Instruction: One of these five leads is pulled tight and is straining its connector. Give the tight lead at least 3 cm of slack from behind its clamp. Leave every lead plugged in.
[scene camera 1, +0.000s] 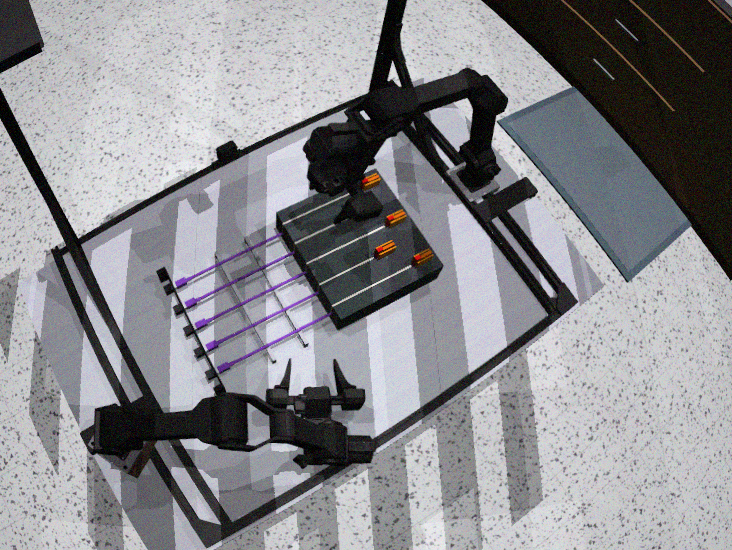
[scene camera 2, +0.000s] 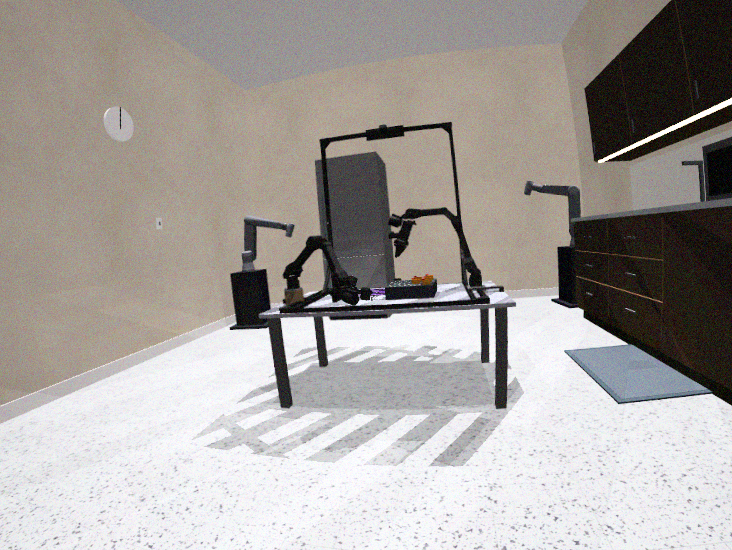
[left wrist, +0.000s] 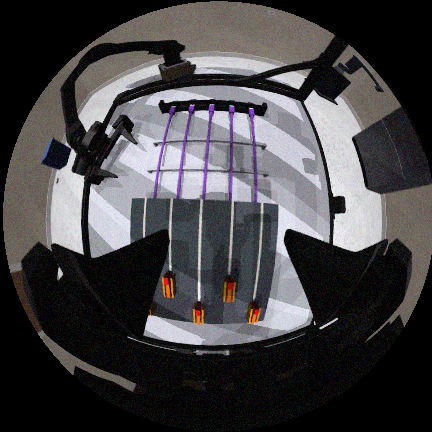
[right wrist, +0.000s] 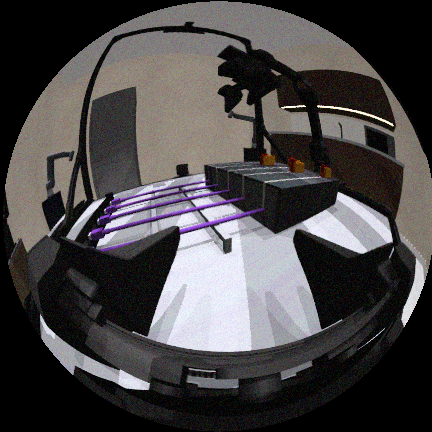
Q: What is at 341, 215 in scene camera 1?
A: My left gripper.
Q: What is my right gripper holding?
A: Nothing.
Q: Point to my right gripper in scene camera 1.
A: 312, 359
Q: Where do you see my left gripper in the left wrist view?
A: At 228, 235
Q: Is my left gripper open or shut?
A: Open.
